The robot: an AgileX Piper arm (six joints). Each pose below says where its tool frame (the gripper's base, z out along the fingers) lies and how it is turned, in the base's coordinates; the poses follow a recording.
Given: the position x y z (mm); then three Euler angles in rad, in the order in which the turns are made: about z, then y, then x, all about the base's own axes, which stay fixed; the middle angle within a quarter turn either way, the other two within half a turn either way.
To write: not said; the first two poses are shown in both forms.
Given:
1: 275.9 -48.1 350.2 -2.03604 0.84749 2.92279
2: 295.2 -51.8 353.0 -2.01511 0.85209 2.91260
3: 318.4 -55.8 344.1 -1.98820 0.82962 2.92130
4: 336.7 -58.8 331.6 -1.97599 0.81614 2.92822
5: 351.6 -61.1 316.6 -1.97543 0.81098 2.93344
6: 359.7 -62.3 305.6 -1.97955 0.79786 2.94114
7: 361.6 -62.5 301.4 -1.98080 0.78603 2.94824
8: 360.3 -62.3 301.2 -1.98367 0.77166 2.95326
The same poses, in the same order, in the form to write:
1:
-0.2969 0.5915 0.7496 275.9
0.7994 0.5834 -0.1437 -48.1
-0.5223 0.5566 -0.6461 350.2
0 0 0 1

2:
-0.2830 0.5945 0.7527 295.2
0.8059 0.5729 -0.1495 -51.8
-0.5200 0.5643 -0.6412 353.0
0 0 0 1

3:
-0.2737 0.6172 0.7377 318.4
0.8267 0.5429 -0.1475 -55.8
-0.4916 0.5695 -0.6588 344.1
0 0 0 1

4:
-0.2700 0.6296 0.7285 336.7
0.8374 0.5270 -0.1451 -58.8
-0.4753 0.5709 -0.6695 331.6
0 0 0 1

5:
-0.2712 0.6332 0.7250 351.6
0.8404 0.5229 -0.1423 -61.1
-0.4692 0.5707 -0.6739 316.6
0 0 0 1

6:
-0.2775 0.6407 0.7159 359.7
0.8426 0.5203 -0.1390 -62.3
-0.4615 0.5646 -0.6843 305.6
0 0 0 1

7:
-0.2817 0.6481 0.7076 361.6
0.8458 0.5159 -0.1358 -62.5
-0.4530 0.5602 -0.6935 301.4
0 0 0 1

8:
-0.2876 0.6565 0.6973 360.3
0.8474 0.5137 -0.1342 -62.3
-0.4463 0.5523 -0.7041 301.2
0 0 0 1

